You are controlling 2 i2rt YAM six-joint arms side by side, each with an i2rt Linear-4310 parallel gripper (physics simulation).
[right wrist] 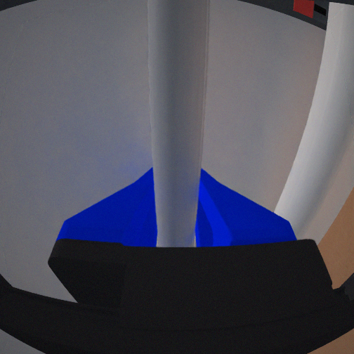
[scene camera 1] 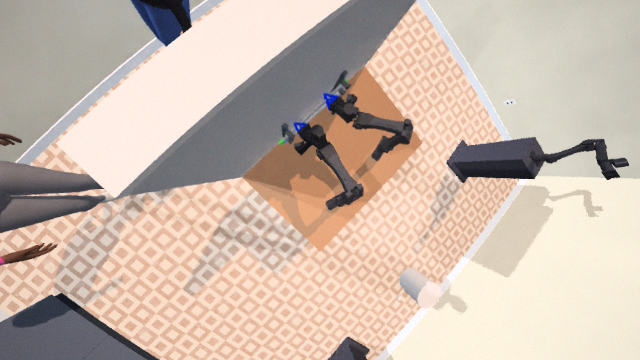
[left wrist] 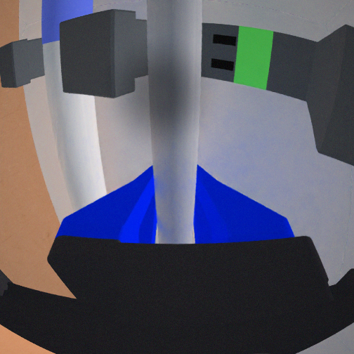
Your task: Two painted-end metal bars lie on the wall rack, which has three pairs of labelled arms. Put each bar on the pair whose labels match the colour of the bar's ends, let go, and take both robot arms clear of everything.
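Places are measured from the left arm's base along level axes (x up, y left, z back), in centimetres.
Pixels of known places: left gripper, fingertip midpoint: (scene camera 1: 295, 124); right gripper, fingertip midpoint: (scene camera 1: 324, 95); left arm's base, link origin: (scene camera 1: 338, 199); right arm's base, link origin: (scene camera 1: 380, 148).
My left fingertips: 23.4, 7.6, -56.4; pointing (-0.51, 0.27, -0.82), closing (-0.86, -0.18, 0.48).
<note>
For each thing: its top centre in the pictures, then the offset to it from my left fingertips, as dx, dy, dz. "spot": a spot on its surface instead. Level surfaces: height alone.
- green-ended bar, surface spot: (scene camera 1: 282, 141) spot: +1.5, +10.6, +5.4
- wall rack, top centre: (scene camera 1: 288, 129) +12.7, +6.2, +3.5
- orange mat, surface height: dx -23.4
My left gripper (scene camera 1: 300, 127) (left wrist: 174, 173) and my right gripper (scene camera 1: 330, 100) (right wrist: 176, 174) are both shut on the green-ended bar (scene camera 1: 282, 141) (left wrist: 175, 100) (right wrist: 177, 110), a long grey rod held near the wall. Its green ends show in scene camera 1. The blue-ended bar (left wrist: 75, 125) (right wrist: 317, 120) runs beside it, apart from my fingers; its blue end shows at upper left in the left wrist view. The wall rack (scene camera 1: 286, 131) (left wrist: 90, 55) has dark arms and a green label in the left wrist view. The held bar crosses in front of this rack part. A red label shows in the right wrist view.
The tall grey wall (scene camera 1: 250, 105) stands right behind the rack. An orange mat (scene camera 1: 320, 235) lies under both arms. A dark pedestal (scene camera 1: 495, 159) with another arm and a white cylinder (scene camera 1: 417, 286) stand farther off. People stand at the left.
</note>
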